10 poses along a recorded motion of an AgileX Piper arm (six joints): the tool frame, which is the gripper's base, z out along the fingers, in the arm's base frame.
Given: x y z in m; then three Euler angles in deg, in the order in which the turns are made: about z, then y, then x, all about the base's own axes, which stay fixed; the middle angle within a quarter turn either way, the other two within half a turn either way.
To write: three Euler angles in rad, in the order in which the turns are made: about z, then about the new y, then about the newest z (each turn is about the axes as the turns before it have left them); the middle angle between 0 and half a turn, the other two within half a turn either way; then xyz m. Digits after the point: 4 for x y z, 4 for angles.
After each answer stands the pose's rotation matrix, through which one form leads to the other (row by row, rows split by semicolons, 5 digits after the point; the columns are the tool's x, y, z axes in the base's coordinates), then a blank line. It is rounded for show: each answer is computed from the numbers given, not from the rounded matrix.
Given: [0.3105 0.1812 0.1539 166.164 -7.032 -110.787]
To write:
[1.7020 1.9307 1.3758 0.3105 0.1812 0.1539]
-0.96368 -0.23734 -0.12242; -0.19600 0.31723 0.92787; -0.18139 0.91817 -0.35223

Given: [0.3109 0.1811 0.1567 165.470 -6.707 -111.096]
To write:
[1.6962 1.9364 1.3622 0.3109 0.1811 0.1567]
-0.96139 -0.24917 -0.11679; -0.19578 0.32108 0.92659; -0.19338 0.91369 -0.35747

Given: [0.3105 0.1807 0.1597 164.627 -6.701 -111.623]
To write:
[1.6965 1.9455 1.3487 0.3105 0.1807 0.1597]
-0.95763 -0.26329 -0.11669; -0.20228 0.32656 0.92328; -0.20499 0.90777 -0.36598

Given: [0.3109 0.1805 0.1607 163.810 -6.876 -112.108]
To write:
[1.7002 1.9537 1.3368 0.3109 0.1805 0.1607]
-0.95344 -0.27682 -0.11972; -0.21146 0.33050 0.91981; -0.21505 0.90230 -0.37365

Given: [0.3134 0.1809 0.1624 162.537 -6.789 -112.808]
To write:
[1.6992 1.9659 1.3157 0.3134 0.1809 0.1624]
-0.94722 -0.29799 -0.11821; -0.22028 0.33708 0.91535; -0.23291 0.89308 -0.38493

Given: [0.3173 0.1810 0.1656 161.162 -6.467 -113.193]
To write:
[1.6935 1.9729 1.2902 0.3173 0.1810 0.1656]
-0.94041 -0.32084 -0.11263; -0.22515 0.33931 0.91333; -0.25482 0.88427 -0.39132

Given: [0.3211 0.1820 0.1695 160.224 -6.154 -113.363]
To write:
[1.6877 1.9761 1.2719 0.3211 0.1820 0.1695]
-0.93560 -0.33639 -0.10720; -0.22678 0.33987 0.91272; -0.27060 0.87825 -0.39427

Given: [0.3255 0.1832 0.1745 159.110 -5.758 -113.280]
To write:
[1.6801 1.9749 1.2493 0.3255 0.1832 0.1745]
-0.92955 -0.35478 -0.10033; -0.22703 0.33638 0.91395; -0.29050 0.87234 -0.39323

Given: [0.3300 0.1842 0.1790 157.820 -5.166 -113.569]
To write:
[1.6691 1.9804 1.2229 0.3300 0.1842 0.1790]
-0.92224 -0.37598 -0.09004; -0.22737 0.33911 0.91286; -0.31269 0.86235 -0.39823

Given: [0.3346 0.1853 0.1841 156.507 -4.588 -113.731]
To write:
[1.6582 1.9836 1.1959 0.3346 0.1853 0.1841]
-0.91417 -0.39736 -0.07999; -0.22759 0.33989 0.91251; -0.33541 0.85240 -0.40115

